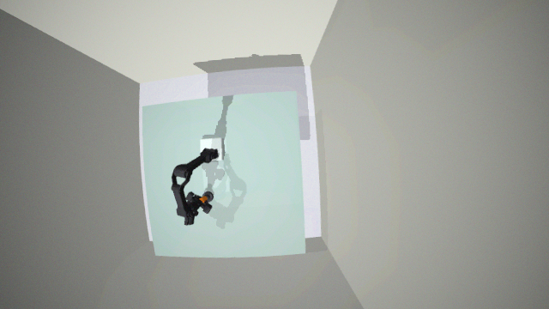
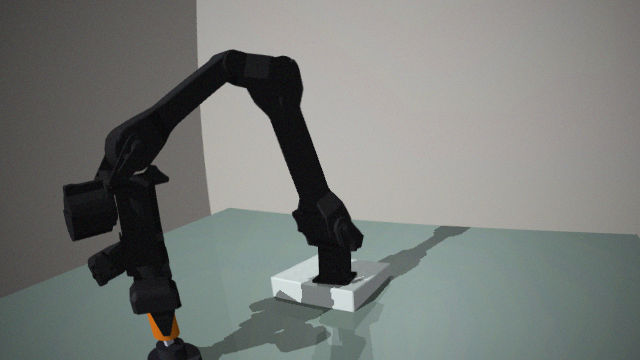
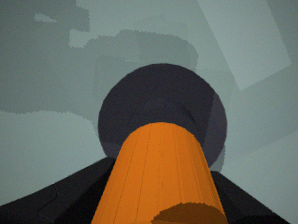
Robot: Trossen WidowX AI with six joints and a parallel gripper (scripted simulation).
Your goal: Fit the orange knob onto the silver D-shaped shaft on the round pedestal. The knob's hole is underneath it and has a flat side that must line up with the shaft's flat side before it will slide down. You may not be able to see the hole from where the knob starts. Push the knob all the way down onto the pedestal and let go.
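The orange knob lies 3 cm above my gripper tip. From my gripper tip the other things lie so: dark round pedestal (4 cm below).
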